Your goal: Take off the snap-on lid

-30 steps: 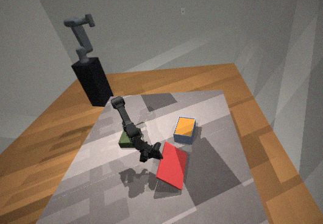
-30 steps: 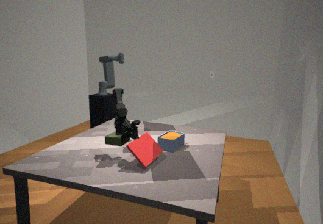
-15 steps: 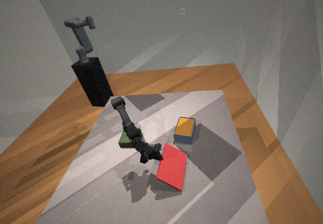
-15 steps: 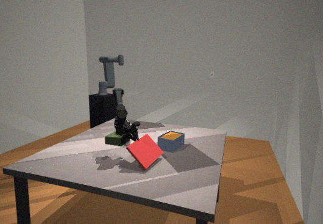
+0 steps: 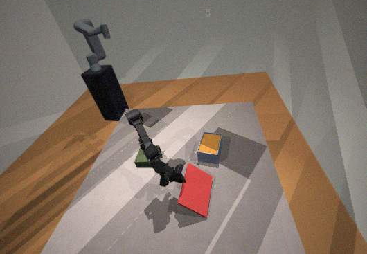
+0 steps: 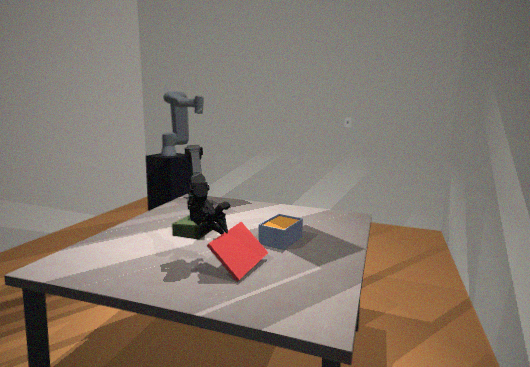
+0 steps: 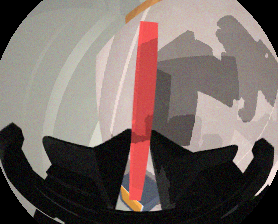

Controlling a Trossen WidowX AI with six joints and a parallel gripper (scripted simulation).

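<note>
My gripper tip is now 60 mm short of the lid and 50 mm above it. The rest, counted from my gripper tip: storage box (350 mm to the left, 90 mm ahead, 80 mm below).
</note>
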